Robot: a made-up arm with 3 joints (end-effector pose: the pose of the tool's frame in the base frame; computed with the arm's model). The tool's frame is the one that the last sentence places.
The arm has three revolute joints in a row. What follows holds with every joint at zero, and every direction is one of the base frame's.
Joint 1 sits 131.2 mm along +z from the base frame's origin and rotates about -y.
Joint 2 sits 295.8 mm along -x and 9.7 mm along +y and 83.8 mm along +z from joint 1 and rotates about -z.
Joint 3 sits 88.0 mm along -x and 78.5 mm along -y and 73.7 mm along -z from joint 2 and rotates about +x.
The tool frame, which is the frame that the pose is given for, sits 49.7 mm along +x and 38.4 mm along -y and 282.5 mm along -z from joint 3; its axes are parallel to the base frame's.
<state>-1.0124 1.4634 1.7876</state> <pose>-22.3 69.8 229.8 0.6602 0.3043 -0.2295 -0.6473</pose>
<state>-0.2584 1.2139 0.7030</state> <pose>-290.0 71.7 -30.3 0.7900 0.2115 -0.0954 -0.5675</pose>
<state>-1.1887 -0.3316 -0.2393</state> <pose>-338.5 -175.6 288.9 0.8223 -0.0058 0.5320 0.2017</pose>
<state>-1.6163 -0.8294 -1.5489</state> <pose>44.8 -262.9 184.1 0.6557 -0.2339 0.2783 0.6617</pose>
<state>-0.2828 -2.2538 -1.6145</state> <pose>23.6 206.6 187.7 0.3859 -0.2191 -0.6040 0.6620</pose>
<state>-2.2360 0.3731 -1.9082</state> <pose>389.4 -285.8 401.0 0.1126 -0.4472 0.5772 0.6739</pose>
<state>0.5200 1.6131 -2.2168</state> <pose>-603.7 59.8 28.5 0.4644 -0.5157 0.5450 -0.4704</pose>
